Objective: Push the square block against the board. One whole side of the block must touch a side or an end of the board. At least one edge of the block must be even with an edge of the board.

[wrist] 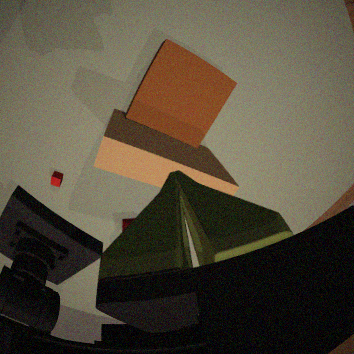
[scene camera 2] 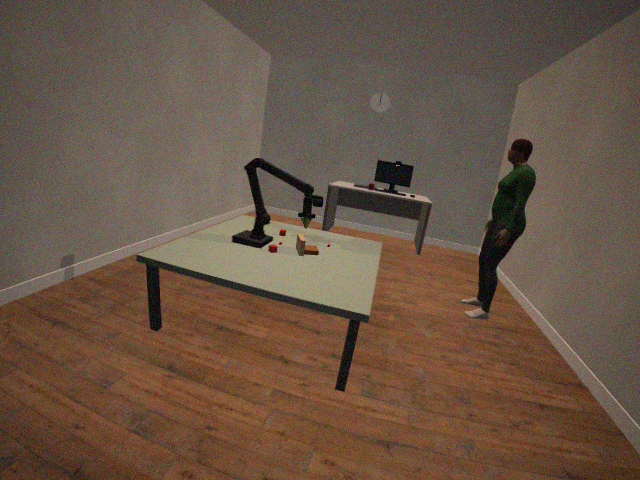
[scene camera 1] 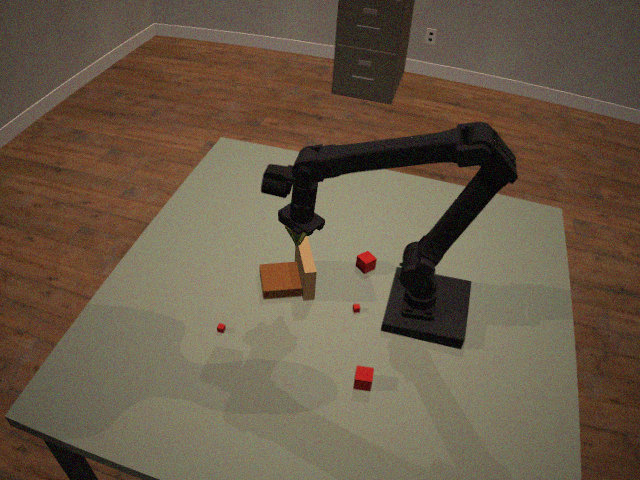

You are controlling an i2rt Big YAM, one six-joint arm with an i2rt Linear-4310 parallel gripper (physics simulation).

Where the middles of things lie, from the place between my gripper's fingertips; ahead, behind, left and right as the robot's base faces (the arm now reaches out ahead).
Scene:
Right now my hand is 110 mm above the tan board (scene camera 1: 303, 256), 40 mm to the left of it and 10 mm past it. From my hand the other things lie so: square block (scene camera 1: 279, 280): 140 mm below, 50 mm ahead.

